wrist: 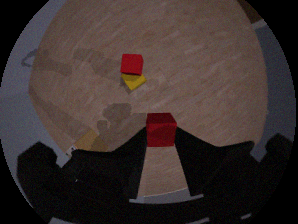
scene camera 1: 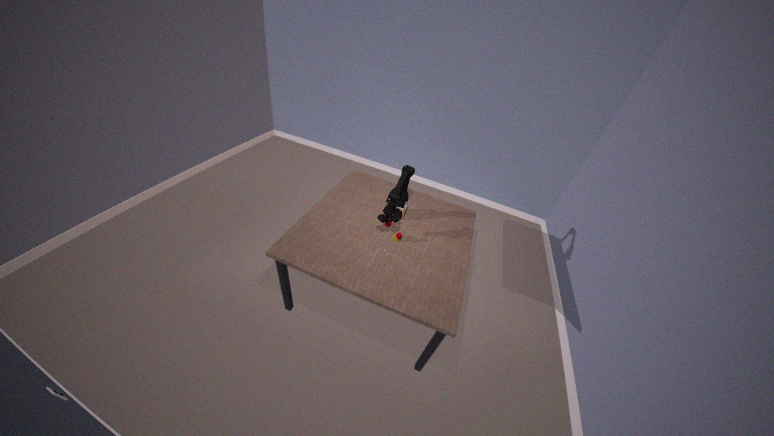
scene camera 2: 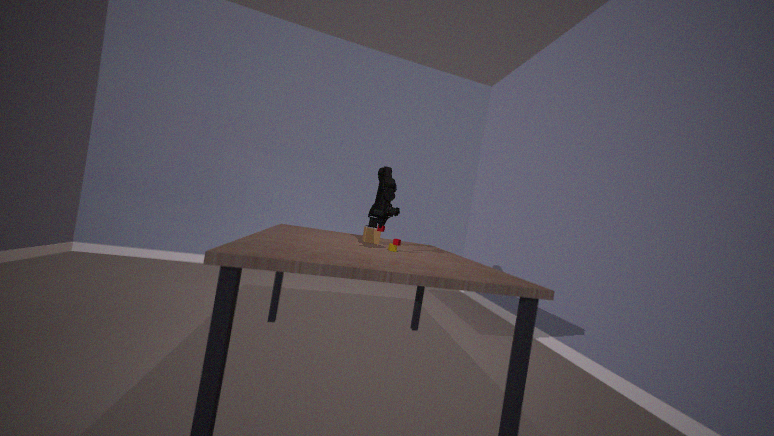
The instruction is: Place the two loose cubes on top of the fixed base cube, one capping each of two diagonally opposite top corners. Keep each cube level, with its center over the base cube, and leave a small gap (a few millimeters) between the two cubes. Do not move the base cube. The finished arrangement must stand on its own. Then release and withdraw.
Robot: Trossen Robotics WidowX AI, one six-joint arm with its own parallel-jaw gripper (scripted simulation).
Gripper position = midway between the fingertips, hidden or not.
Note:
The gripper (wrist: 160,129) holds a red cube (wrist: 161,127).

